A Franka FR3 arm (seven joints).
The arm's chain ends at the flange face. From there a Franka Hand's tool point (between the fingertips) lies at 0.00 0.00 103.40 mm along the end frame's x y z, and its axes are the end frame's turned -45 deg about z.
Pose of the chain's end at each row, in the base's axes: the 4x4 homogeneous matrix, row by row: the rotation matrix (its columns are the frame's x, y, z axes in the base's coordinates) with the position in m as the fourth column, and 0 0 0 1 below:
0.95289, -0.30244, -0.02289, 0.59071; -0.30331, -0.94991, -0.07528, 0.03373; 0.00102, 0.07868, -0.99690, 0.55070; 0, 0, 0, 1
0.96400, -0.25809, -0.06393, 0.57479; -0.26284, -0.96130, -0.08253, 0.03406; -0.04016, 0.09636, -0.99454, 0.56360; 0, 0, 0, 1
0.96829, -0.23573, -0.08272, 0.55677; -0.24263, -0.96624, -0.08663, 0.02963; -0.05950, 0.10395, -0.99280, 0.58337; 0, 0, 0, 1
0.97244, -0.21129, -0.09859, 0.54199; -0.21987, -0.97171, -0.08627, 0.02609; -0.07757, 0.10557, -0.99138, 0.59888; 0, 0, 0, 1
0.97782, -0.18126, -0.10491, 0.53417; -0.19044, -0.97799, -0.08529, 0.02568; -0.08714, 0.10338, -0.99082, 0.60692; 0, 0, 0, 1
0.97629, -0.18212, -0.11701, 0.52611; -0.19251, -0.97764, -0.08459, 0.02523; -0.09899, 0.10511, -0.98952, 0.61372; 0, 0, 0, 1
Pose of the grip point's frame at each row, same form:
0.88765, 0.45994, -0.02289, 0.58834; 0.45722, -0.88616, -0.07528, 0.02595; -0.05491, 0.05636, -0.99690, 0.44762; 0, 0, 0, 1
0.86415, 0.49915, -0.06393, 0.56818; 0.49389, -0.86560, -0.08253, 0.02553; -0.09653, 0.03974, -0.99454, 0.46076; 0, 0, 0, 1
0.85137, 0.51800, -0.08272, 0.54822; 0.51167, -0.85480, -0.08663, 0.02067; -0.11558, 0.03143, -0.99280, 0.48071; 0, 0, 0, 1
0.83702, 0.53821, -0.09859, 0.53180; 0.53163, -0.84257, -0.08627, 0.01717; -0.12950, 0.01980, -0.99138, 0.49637; 0, 0, 0, 1
0.81959, 0.56325, -0.10491, 0.52332; 0.55688, -0.82620, -0.08529, 0.01686; -0.13472, 0.01148, -0.99082, 0.50447; 0, 0, 0, 1
0.81912, 0.56156, -0.11701, 0.51401; 0.55517, -0.82742, -0.08459, 0.01648; -0.14432, 0.00433, -0.98952, 0.51140; 0, 0, 0, 1

